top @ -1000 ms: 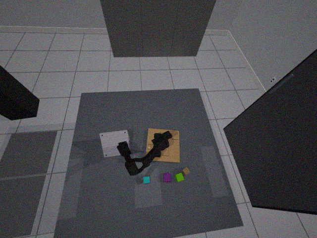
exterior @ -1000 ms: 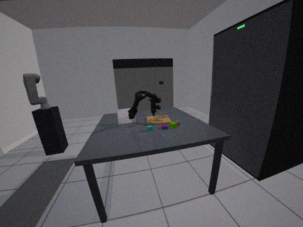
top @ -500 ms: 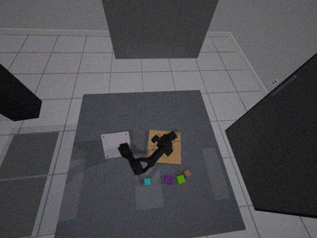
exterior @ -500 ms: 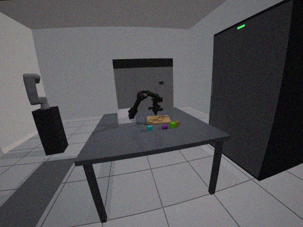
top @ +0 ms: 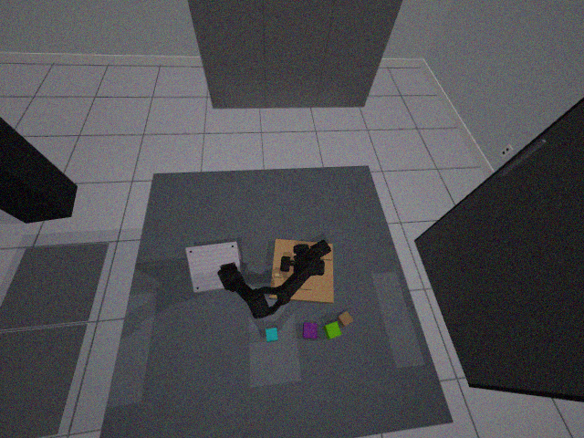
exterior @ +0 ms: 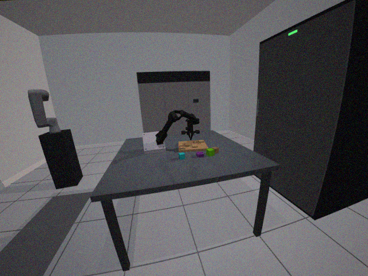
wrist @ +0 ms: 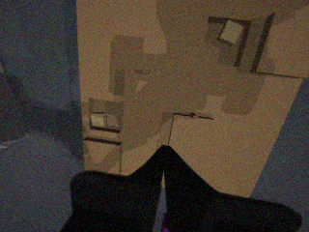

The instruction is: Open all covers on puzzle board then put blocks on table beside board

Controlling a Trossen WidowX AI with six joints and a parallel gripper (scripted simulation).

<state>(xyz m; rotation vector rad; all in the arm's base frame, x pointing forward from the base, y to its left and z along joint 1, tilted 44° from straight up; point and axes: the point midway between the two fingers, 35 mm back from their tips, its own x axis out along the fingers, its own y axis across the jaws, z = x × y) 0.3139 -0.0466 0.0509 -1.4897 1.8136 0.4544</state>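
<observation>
The puzzle board is 20 mm ahead of my gripper tip, 20 mm to the left of it and 60 mm below it. Also, from my gripper tip: green block: 80 mm ahead, 270 mm to the right, 60 mm below; then cyan block: 180 mm behind, 230 mm to the right, 60 mm below; then purple block: 10 mm behind, 240 mm to the right, 70 mm below.
</observation>
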